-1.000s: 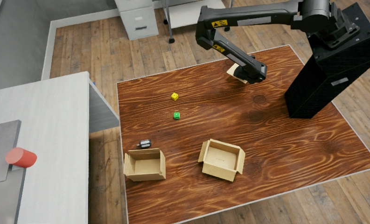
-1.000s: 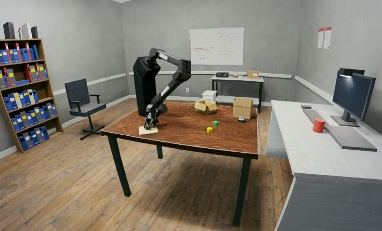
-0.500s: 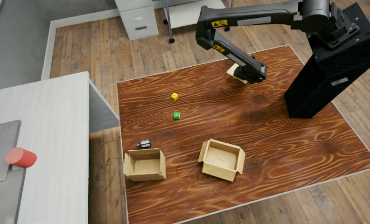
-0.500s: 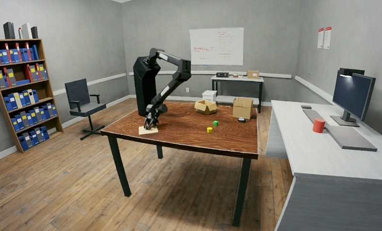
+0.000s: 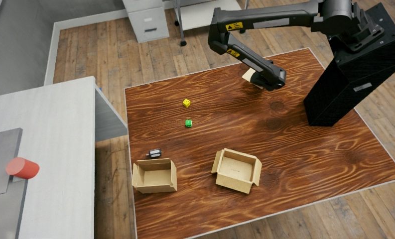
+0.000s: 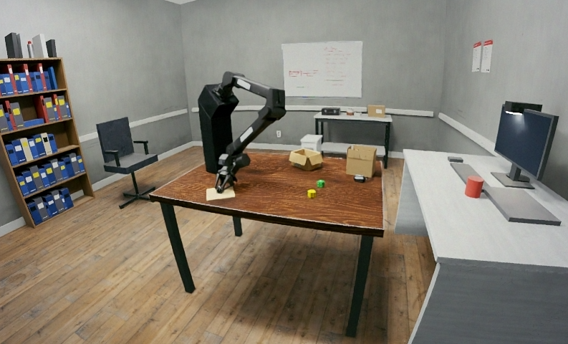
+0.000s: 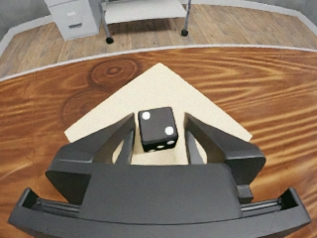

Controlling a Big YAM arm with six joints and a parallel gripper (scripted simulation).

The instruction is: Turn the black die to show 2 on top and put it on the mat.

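Right now the black die is 1 cm below my hand. Also, from my hand: yellow die (46 cm ahead, 6 cm to the left, 1 cm below); mat (3 cm below); green die (49 cm ahead, 19 cm to the left, 1 cm below).
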